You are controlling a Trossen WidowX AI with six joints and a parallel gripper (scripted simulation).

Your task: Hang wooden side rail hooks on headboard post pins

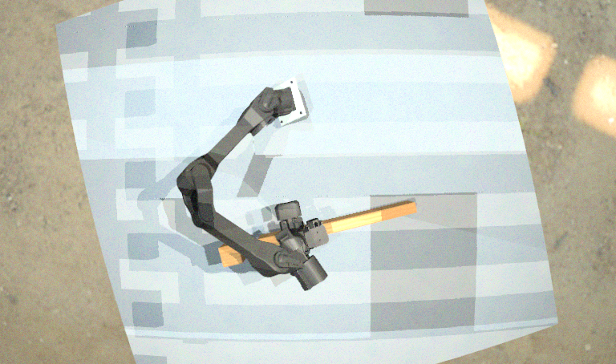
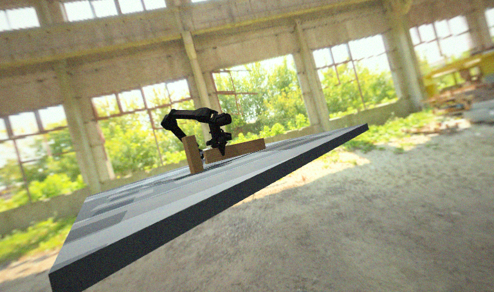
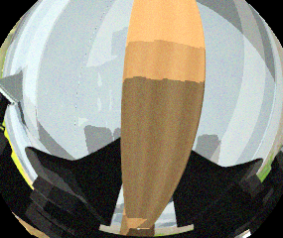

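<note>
Right now my gripper tip is 150 mm to the left of the headboard post and 40 mm below it.
</note>
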